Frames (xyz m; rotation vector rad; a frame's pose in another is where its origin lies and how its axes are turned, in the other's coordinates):
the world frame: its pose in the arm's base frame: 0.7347 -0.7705 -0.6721 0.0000 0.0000 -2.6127
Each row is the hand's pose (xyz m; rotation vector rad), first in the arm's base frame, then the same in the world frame.
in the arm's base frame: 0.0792 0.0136 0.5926 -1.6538 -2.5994 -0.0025
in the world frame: 0.1703 -1.0077 1.2647 2.1051 -2.3067 0.0908
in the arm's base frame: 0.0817 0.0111 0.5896 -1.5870 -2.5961 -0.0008
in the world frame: 0.1694 -1.0043 1.2617 2.1385 -2.2605 0.1484
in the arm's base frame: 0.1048 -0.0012 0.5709 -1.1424 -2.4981 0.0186
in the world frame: 0.1557 -0.9820 1.2430 2.3040 -1.9146 0.5833
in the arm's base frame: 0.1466 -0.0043 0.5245 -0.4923 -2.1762 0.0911
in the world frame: 0.1211 -0.9583 1.1966 2.3743 -1.2570 1.2960
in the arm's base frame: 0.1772 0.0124 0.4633 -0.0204 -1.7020 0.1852
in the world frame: 0.0863 -0.9572 1.1354 2.1447 -0.6085 1.9417
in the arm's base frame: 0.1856 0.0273 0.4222 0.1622 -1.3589 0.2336
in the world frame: 0.0715 -0.9659 1.0943 1.8477 -0.2710 2.2802
